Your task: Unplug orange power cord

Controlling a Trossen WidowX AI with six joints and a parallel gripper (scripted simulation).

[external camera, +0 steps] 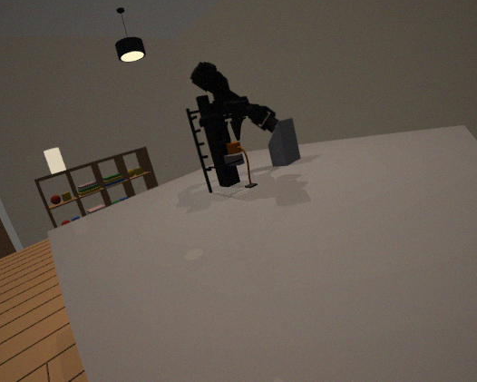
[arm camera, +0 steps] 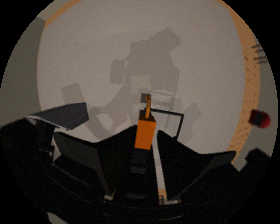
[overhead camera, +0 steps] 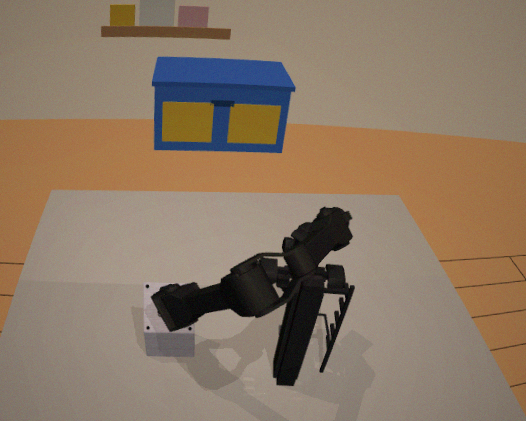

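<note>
Now: gripper tip 30 mm to the left of the orange plug and 10 mm above it. Also, from my gripper tip: dark foot 30 mm to the left, 150 mm below.
</note>
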